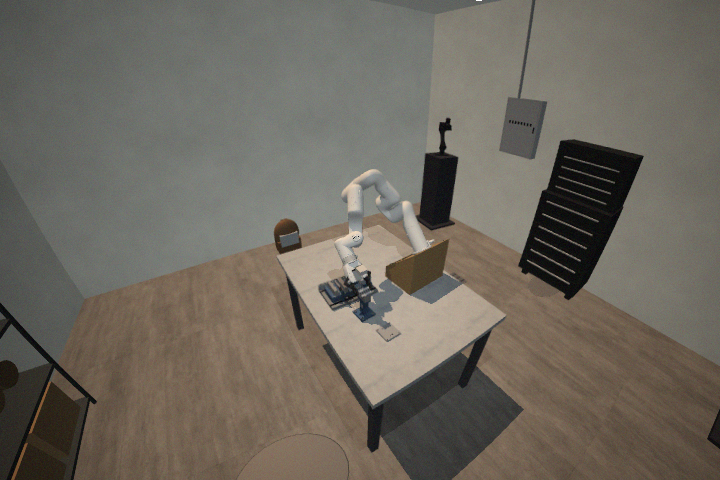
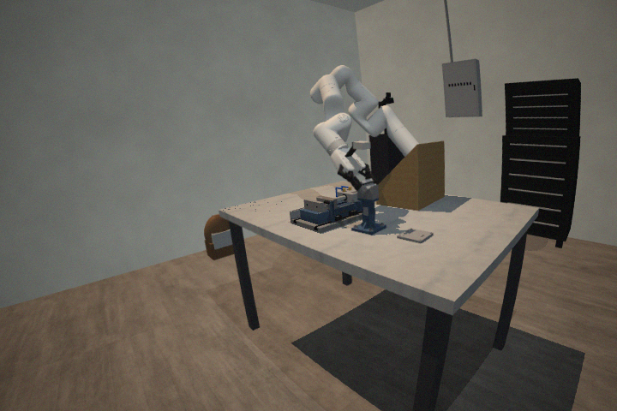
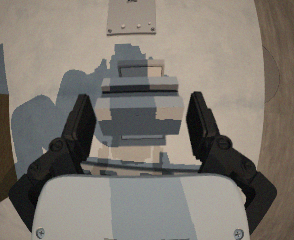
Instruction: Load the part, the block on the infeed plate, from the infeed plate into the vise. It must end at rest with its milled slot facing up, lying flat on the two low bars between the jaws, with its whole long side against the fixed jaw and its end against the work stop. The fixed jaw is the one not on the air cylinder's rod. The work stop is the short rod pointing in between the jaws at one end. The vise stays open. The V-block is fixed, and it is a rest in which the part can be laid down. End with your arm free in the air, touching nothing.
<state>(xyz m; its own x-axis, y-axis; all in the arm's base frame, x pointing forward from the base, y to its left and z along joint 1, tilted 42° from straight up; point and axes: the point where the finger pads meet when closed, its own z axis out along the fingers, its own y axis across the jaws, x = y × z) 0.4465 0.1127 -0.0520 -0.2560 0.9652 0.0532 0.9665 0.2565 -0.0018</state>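
The part is 10 mm to the left of my hand and 10 mm below it. From my hand the other things lie so: moving jaw (180 mm to the right, 90 mm below, 50 mm ahead); air cylinder rod (190 mm to the right, 90 mm below, 10 mm behind); work stop (130 mm to the right, 80 mm below, 70 mm ahead).
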